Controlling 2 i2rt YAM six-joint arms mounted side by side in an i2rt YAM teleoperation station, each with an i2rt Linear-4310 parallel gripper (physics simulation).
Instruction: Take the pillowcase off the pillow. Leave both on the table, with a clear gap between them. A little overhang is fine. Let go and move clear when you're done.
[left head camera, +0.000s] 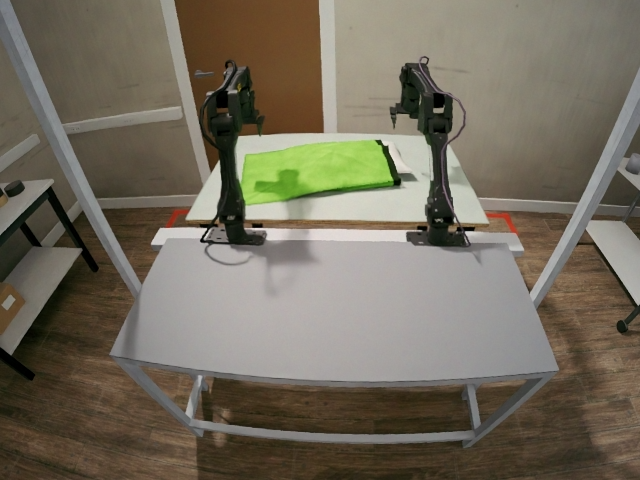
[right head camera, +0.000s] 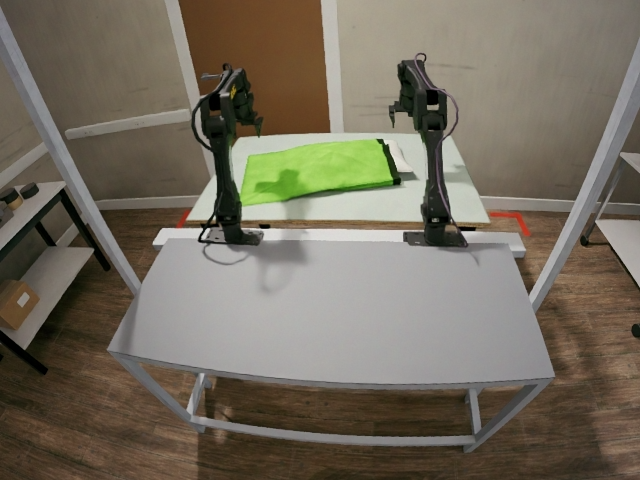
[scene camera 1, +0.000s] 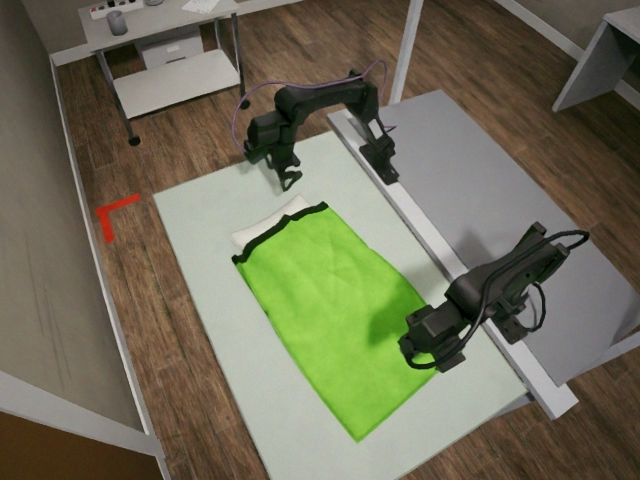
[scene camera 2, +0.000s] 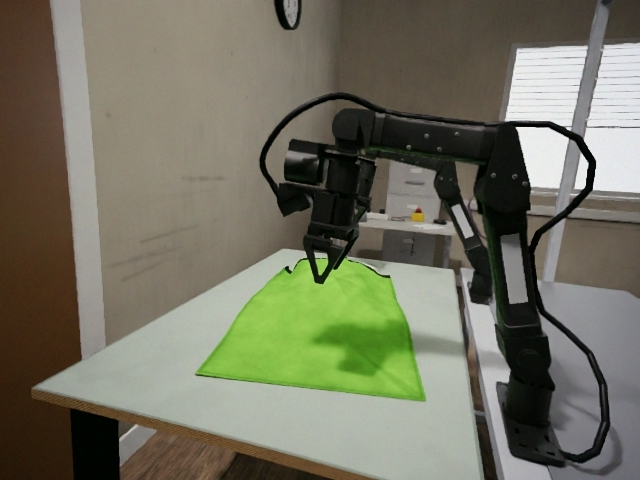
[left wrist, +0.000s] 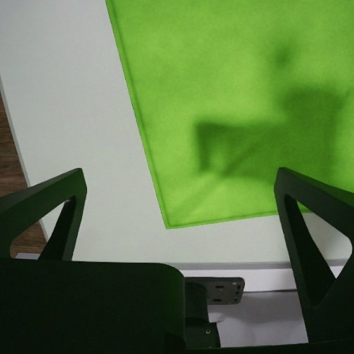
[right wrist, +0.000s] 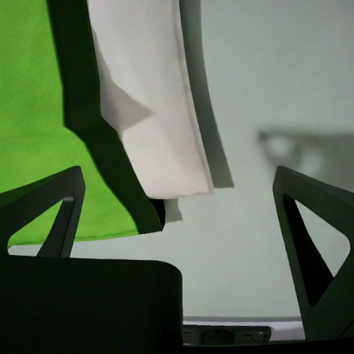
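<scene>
The bright green pillowcase lies flat on the table. The white pillow sticks a short way out of its black-hemmed opening; the rest is hidden inside. My left gripper is open and empty above the closed end, over a near corner. My right gripper is open and empty above the opening end, over the near corner of the hem and the pillow's exposed end.
A white rail carries both arm bases along the table's near edge, beside a grey bench. A wall stands beyond the table's far side. A wheeled cart stands off the table's right end.
</scene>
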